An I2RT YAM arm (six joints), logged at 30 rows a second.
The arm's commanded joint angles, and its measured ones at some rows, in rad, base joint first. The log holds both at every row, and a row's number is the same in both.
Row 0, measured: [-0.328 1.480 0.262 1.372 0.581 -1.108]
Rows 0 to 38, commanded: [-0.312 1.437 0.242 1.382 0.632 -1.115]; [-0.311 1.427 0.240 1.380 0.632 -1.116]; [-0.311 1.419 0.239 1.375 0.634 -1.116]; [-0.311 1.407 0.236 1.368 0.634 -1.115]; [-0.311 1.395 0.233 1.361 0.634 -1.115]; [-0.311 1.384 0.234 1.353 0.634 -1.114]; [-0.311 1.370 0.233 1.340 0.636 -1.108]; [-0.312 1.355 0.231 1.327 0.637 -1.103]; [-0.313 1.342 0.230 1.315 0.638 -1.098]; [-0.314 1.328 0.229 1.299 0.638 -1.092]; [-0.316 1.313 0.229 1.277 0.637 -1.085]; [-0.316 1.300 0.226 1.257 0.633 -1.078]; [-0.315 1.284 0.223 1.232 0.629 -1.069]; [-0.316 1.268 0.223 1.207 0.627 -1.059]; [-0.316 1.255 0.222 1.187 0.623 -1.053]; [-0.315 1.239 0.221 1.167 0.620 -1.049]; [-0.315 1.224 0.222 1.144 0.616 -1.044]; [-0.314 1.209 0.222 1.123 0.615 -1.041]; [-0.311 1.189 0.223 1.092 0.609 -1.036]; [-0.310 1.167 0.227 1.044 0.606 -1.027]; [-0.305 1.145 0.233 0.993 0.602 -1.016]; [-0.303 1.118 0.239 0.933 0.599 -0.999]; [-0.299 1.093 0.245 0.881 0.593 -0.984]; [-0.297 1.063 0.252 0.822 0.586 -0.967]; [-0.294 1.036 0.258 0.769 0.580 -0.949]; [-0.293 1.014 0.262 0.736 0.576 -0.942]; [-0.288 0.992 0.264 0.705 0.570 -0.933]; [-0.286 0.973 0.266 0.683 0.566 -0.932]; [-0.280 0.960 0.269 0.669 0.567 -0.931]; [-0.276 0.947 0.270 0.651 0.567 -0.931]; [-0.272 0.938 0.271 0.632 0.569 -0.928]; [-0.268 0.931 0.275 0.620 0.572 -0.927]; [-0.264 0.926 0.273 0.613 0.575 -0.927]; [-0.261 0.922 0.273 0.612 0.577 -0.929]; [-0.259 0.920 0.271 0.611 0.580 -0.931]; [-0.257 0.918 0.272 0.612 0.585 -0.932]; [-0.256 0.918 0.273 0.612 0.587 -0.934]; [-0.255 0.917 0.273 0.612 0.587 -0.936]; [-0.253 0.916 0.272 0.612 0.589 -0.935]
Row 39, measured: [-0.262 0.932 0.243 0.628 0.584 -0.957]
